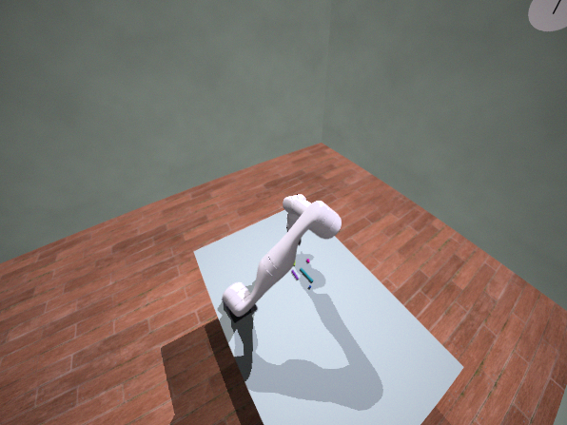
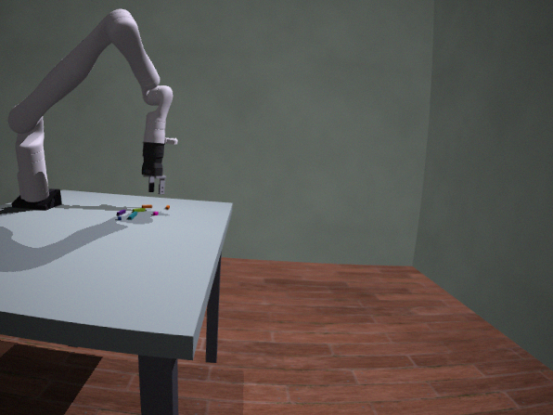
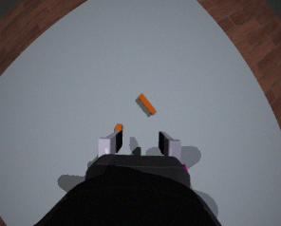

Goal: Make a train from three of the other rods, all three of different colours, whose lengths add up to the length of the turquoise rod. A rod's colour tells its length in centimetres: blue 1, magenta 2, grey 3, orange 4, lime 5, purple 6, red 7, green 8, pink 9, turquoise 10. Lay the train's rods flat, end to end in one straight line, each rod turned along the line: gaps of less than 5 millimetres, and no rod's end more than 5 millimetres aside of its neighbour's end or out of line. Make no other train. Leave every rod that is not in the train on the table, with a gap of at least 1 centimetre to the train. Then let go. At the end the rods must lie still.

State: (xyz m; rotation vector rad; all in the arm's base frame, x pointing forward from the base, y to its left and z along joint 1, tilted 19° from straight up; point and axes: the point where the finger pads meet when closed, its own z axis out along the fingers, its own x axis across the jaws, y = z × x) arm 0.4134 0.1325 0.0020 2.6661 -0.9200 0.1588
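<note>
My hand is 24 cm to the left of the blue rod, 7 cm past it and 7 cm above it. From my hand the other things lie so: lime rod (7 cm to the right, 7 cm below, 5 cm behind); magenta rod (11 cm to the right, 7 cm below, 2 cm ahead); purple rod (14 cm to the right, 9 cm behind, 7 cm below).
</note>
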